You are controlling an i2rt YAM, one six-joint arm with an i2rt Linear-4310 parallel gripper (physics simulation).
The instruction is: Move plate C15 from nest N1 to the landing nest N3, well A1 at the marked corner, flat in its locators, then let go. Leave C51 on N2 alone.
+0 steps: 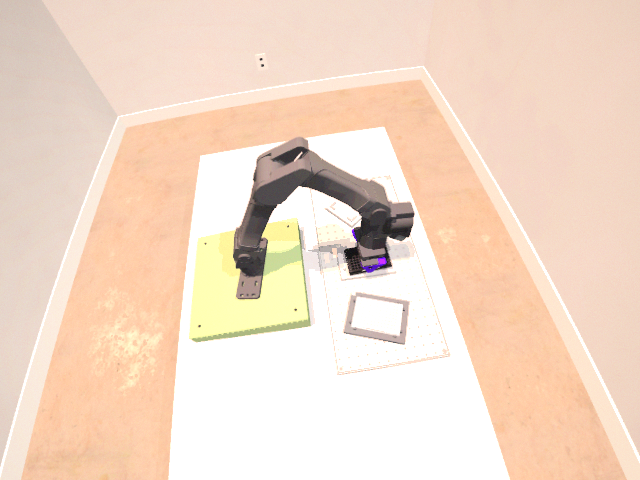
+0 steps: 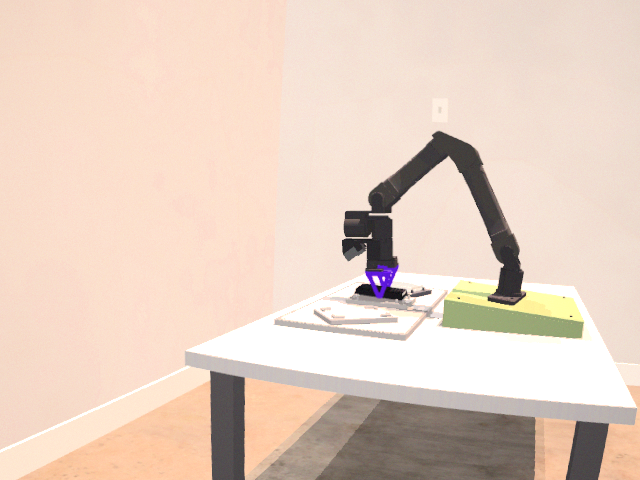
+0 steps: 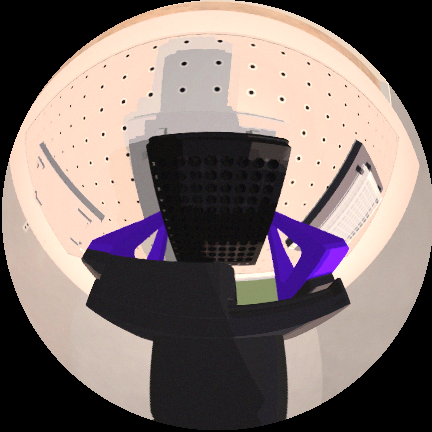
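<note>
Black well plate C15 (image 1: 352,259) (image 2: 379,292) (image 3: 217,193) sits between my purple fingers. My gripper (image 1: 372,263) (image 2: 381,283) (image 3: 217,214) is shut on its two long sides and points straight down. The plate hangs level, very low over the white nest N1 (image 1: 361,275) in the middle of the perforated board; I cannot tell whether it touches. The grey frame of landing nest N3 (image 1: 351,316) (image 2: 356,314) (image 3: 70,181) lies in front of it, with nothing in it. White plate C51 (image 1: 341,211) (image 3: 354,205) lies on N2 behind, partly under the arm.
The nests sit on a perforated board (image 1: 392,356) (image 2: 392,330) on the right of the white table (image 1: 310,413) (image 2: 413,371). The arm's base stands on a yellow-green wedge block (image 1: 248,320) (image 2: 506,320) to the left of the board.
</note>
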